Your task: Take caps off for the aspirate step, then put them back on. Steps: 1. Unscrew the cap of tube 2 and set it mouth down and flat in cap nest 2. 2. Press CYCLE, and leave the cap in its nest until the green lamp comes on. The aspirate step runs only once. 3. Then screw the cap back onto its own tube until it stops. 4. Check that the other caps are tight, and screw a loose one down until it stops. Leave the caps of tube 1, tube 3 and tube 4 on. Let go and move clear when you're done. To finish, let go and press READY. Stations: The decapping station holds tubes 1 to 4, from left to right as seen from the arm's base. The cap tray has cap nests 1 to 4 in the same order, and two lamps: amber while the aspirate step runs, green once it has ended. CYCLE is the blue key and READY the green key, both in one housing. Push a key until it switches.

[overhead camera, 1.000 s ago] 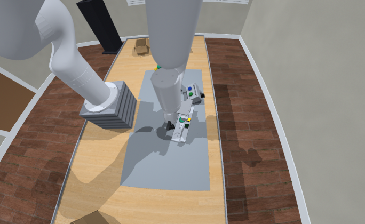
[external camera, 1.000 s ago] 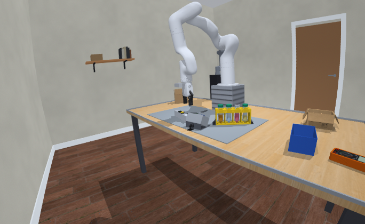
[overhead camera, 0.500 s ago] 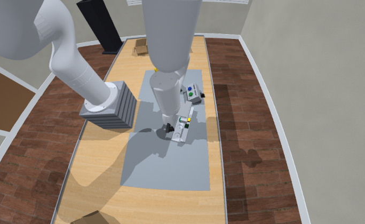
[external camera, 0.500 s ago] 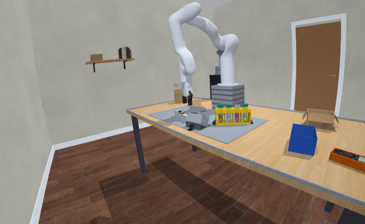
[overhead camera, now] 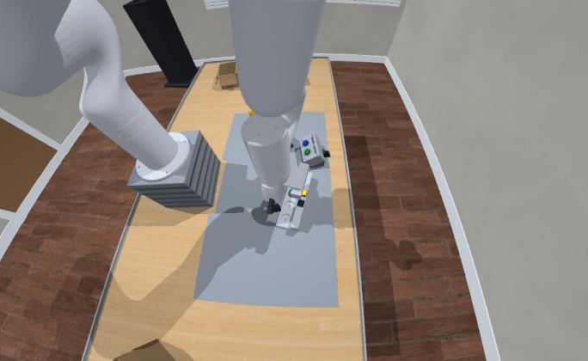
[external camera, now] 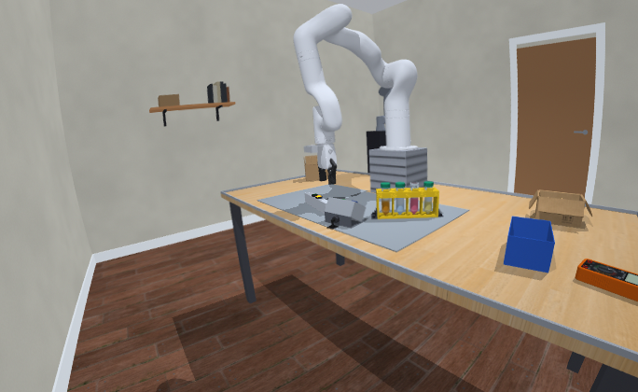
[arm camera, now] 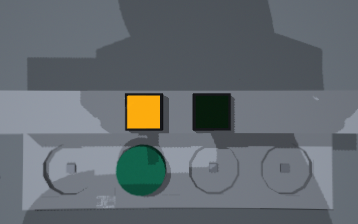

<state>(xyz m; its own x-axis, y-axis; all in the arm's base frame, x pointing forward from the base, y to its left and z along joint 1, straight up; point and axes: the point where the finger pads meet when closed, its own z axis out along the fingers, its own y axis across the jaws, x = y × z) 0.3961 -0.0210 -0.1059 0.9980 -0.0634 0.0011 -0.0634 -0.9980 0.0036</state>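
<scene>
The green cap is 3 cm ahead of my hand, 6 cm to the left of it and 9 cm below it. Also, from my hand: green key 6 cm ahead, 22 cm to the left, 4 cm below; then key housing 7 cm ahead, 24 cm to the left, 5 cm below; then blue key 4 cm ahead, 26 cm to the left, 4 cm below.
</scene>
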